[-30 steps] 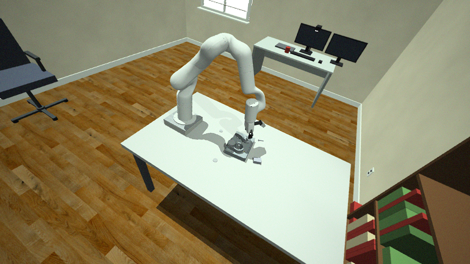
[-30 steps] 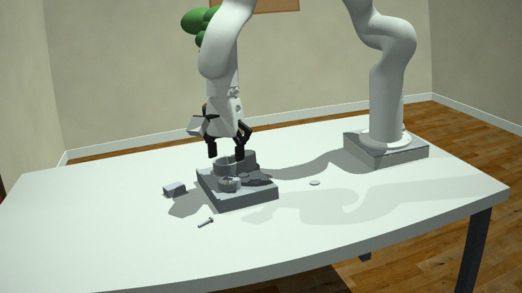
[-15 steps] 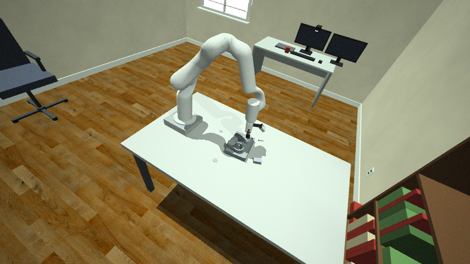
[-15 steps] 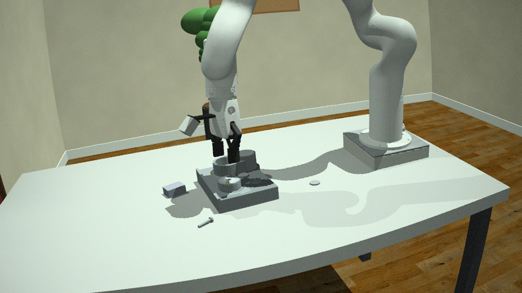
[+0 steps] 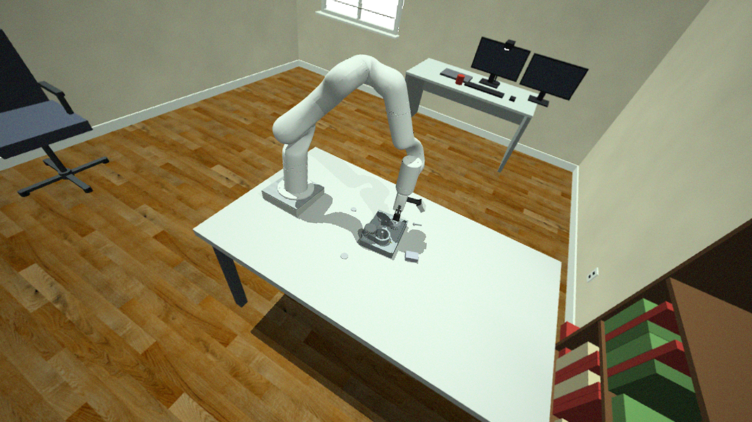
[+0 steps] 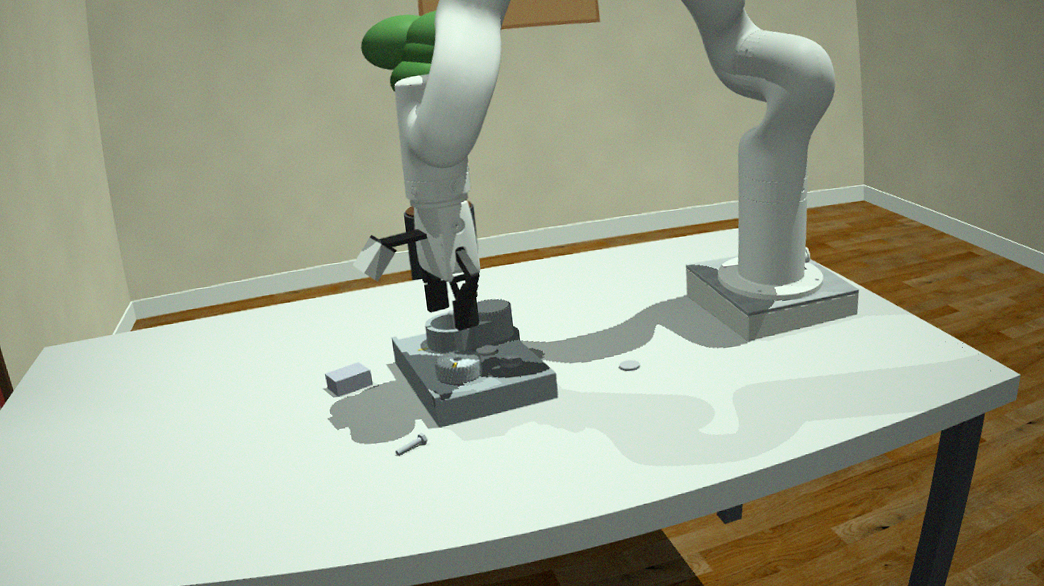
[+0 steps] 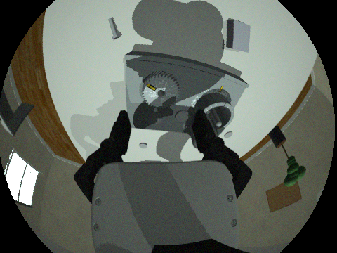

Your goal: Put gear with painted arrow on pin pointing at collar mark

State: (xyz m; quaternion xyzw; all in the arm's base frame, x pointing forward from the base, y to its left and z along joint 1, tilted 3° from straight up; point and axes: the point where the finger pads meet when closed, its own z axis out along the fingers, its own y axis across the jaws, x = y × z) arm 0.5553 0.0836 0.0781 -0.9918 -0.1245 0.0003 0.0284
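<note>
My hand is 80 mm above the toothed gear. Round my hand: grey block (150 mm ahead, 120 mm below, 110 mm to the right); then screw (130 mm below, 110 mm to the left, 90 mm ahead).
</note>
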